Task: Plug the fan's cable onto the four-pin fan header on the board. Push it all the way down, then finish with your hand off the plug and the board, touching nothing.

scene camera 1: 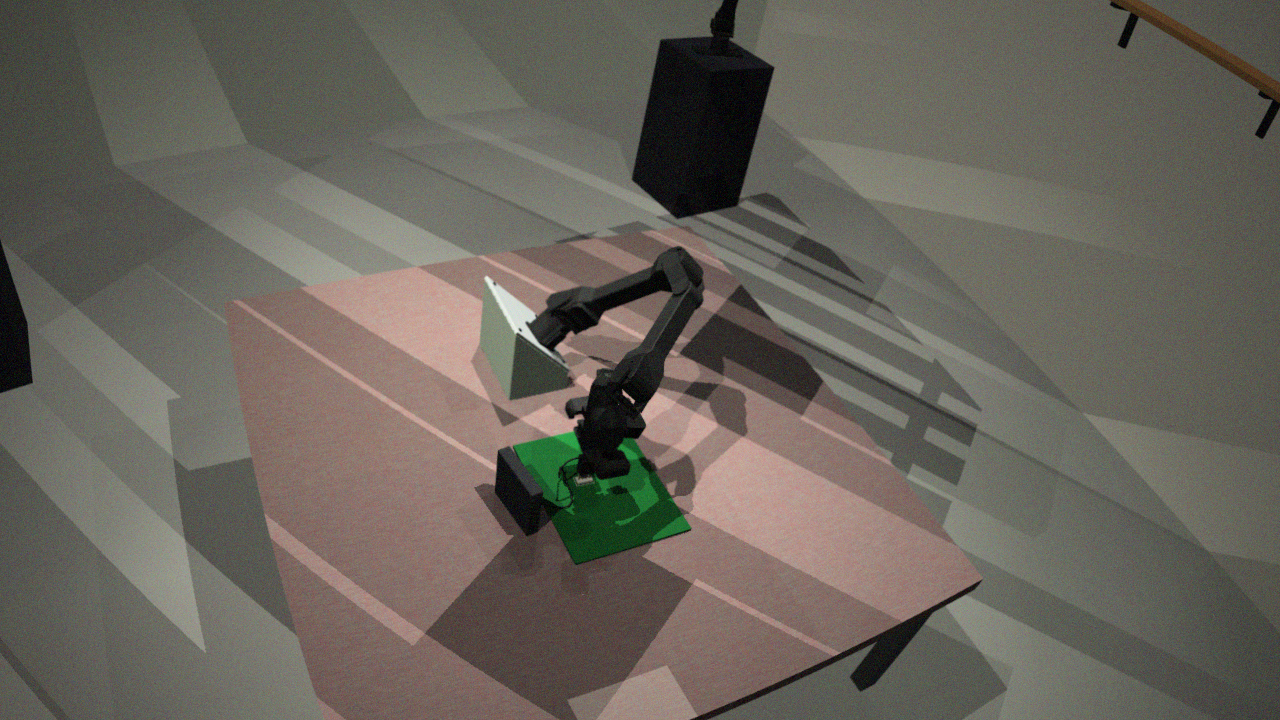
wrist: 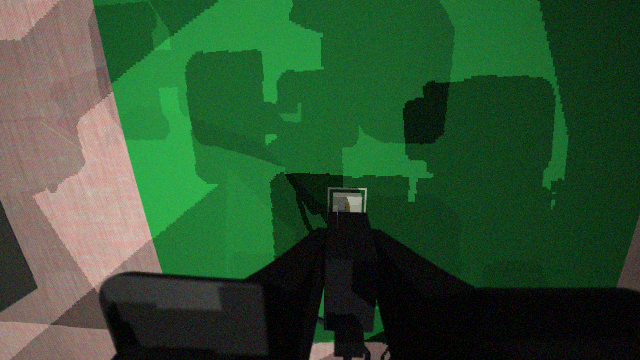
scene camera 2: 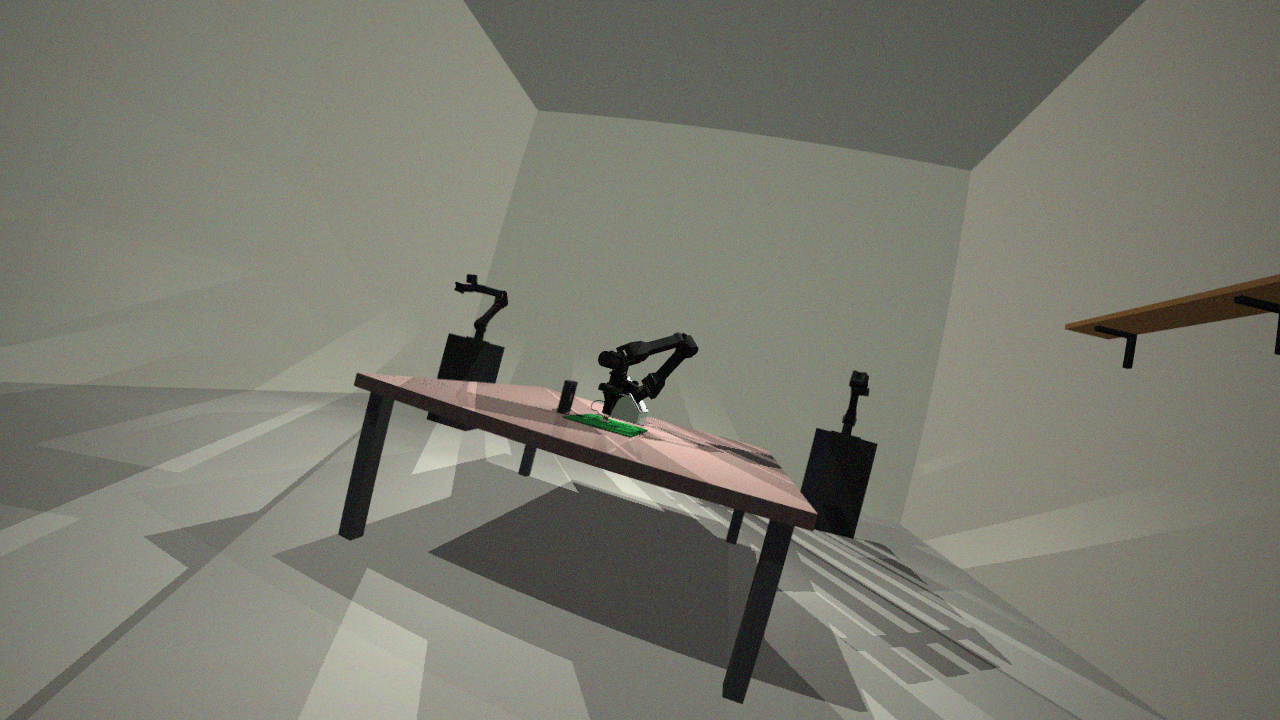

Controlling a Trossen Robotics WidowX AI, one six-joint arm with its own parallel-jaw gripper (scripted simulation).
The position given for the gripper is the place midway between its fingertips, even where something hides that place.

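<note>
Scene camera 1 has the gripper [scene camera 1: 590, 466] in it, along with a black fan [scene camera 1: 518, 491] and a green board [scene camera 1: 609, 516]. In the wrist view there's a dark fan plug [wrist: 351, 267], and you also get the gripper [wrist: 348, 238] and the board [wrist: 492, 145]. As for scene camera 2, it shows the gripper [scene camera 2: 609, 411] and the green board [scene camera 2: 613, 426].
</note>
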